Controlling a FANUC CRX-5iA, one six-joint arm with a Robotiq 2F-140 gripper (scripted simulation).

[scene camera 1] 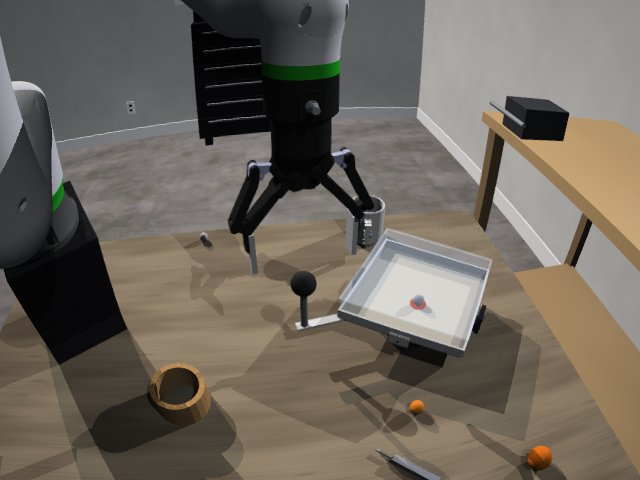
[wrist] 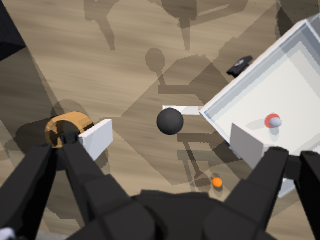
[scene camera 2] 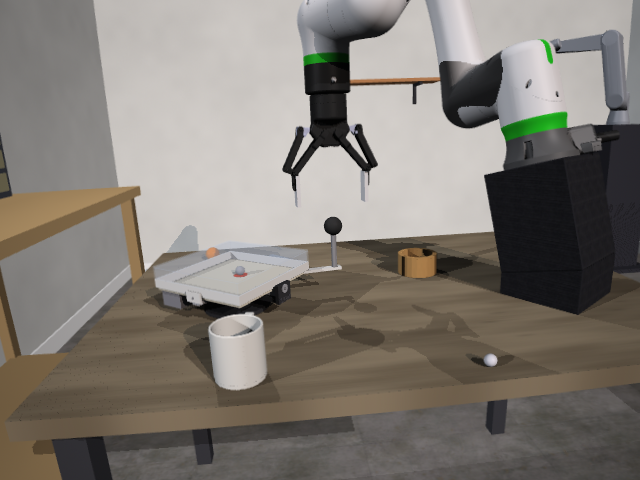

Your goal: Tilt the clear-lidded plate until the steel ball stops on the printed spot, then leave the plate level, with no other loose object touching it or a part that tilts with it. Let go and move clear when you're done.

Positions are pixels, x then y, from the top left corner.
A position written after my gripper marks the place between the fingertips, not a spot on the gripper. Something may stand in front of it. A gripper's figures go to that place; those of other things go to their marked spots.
Labels:
My gripper [scene camera 2: 332, 203] is 94 cm from the lens. A white cup [scene camera 2: 239, 362]: 65 cm from the lens. A clear-lidded plate [scene camera 2: 233, 273]: 83 cm from the lens. The marked spots on the white cup and the clear-lidded plate are 23 cm apart.

